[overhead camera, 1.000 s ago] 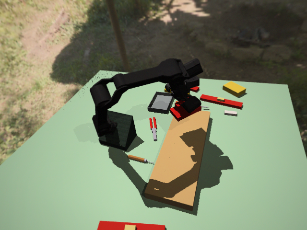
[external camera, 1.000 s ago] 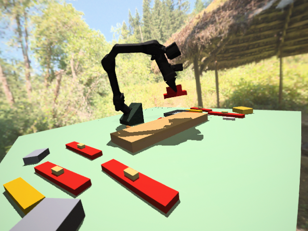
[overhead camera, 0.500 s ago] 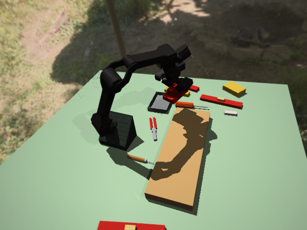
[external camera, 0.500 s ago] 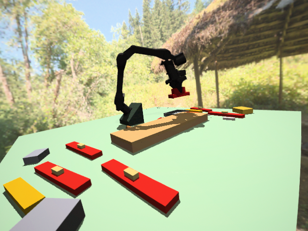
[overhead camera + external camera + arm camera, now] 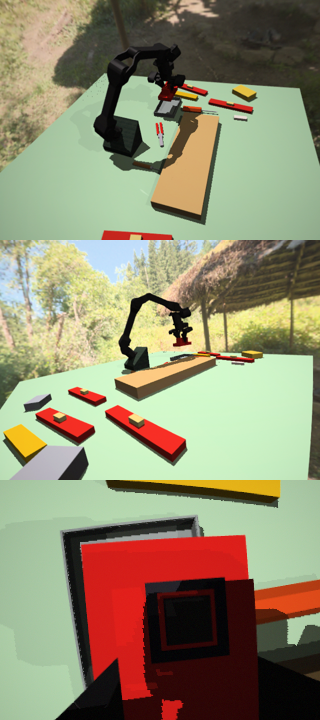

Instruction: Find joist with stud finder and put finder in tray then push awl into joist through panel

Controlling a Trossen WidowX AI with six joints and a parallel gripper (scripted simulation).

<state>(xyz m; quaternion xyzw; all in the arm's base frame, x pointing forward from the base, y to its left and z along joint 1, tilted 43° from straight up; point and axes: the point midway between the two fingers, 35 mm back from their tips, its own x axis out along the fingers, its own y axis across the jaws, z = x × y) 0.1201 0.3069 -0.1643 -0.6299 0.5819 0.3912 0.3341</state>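
Now: the tray 12 cm below my gripper tip and 1 cm behind it. The rest, counted from my gripper tip: white block (38 cm ahead, 12 cm below, 4 cm to the left); then red stud finder (2 cm above, 1 cm to the left); then awl (41 cm to the right, 12 cm below, 9 cm ahead).
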